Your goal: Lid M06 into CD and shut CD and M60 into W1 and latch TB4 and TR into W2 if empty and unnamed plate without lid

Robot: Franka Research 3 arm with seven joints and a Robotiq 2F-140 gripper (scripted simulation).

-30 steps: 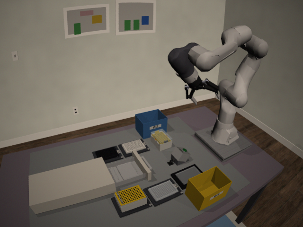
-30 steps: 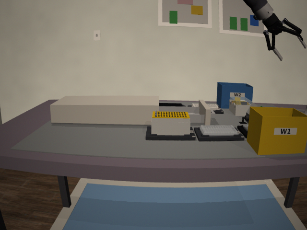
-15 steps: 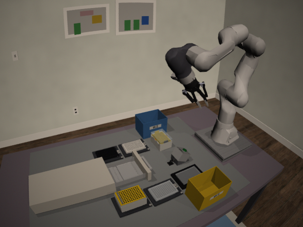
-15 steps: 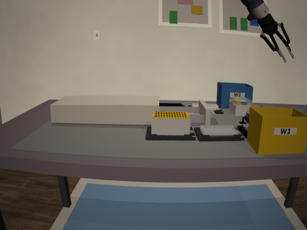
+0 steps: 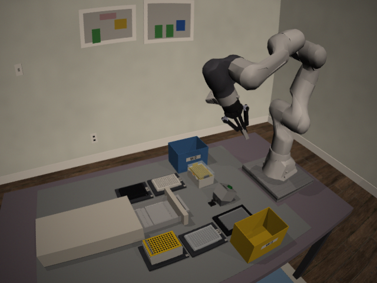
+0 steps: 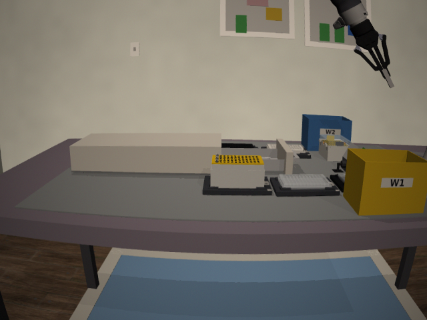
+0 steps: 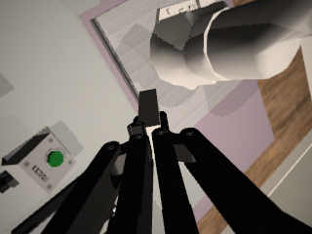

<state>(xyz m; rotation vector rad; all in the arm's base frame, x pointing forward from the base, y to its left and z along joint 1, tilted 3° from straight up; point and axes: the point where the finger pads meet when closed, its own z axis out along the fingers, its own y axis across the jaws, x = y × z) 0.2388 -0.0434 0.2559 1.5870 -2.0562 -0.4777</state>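
The black nest lies 150 mm ahead of my hand, 210 mm to the left of it and 290 mm below it. The rest, counted from my hand: blue bin W2: 140 mm ahead, 270 mm to the right, 260 mm below; green key DONE: 90 mm ahead, 60 mm to the left, 230 mm below; tip box TB4: 150 mm ahead, 120 mm to the right, 260 mm below.
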